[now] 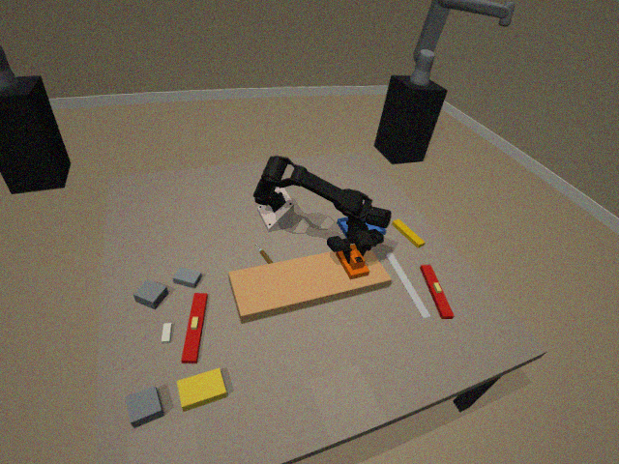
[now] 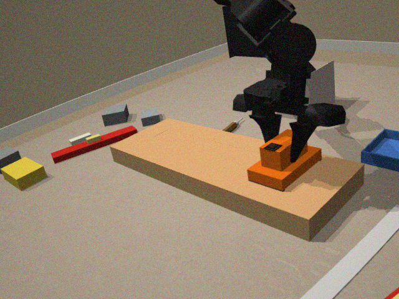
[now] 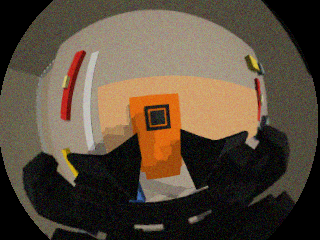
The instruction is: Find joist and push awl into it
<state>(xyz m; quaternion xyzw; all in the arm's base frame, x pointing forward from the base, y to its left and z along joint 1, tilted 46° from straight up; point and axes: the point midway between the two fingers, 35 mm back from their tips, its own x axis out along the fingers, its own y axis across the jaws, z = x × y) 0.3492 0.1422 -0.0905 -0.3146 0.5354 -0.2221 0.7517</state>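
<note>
Now: gripper tip 220 mm past the blue tray, 150 mm to the right of it and 50 mm above it. Round my gripper tip: white strip: 180 mm to the left, 90 mm ahead, 60 mm below; awl: 270 mm to the right, 180 mm behind, 60 mm below; orange stud finder: 20 mm above, 10 mm ahead.
</note>
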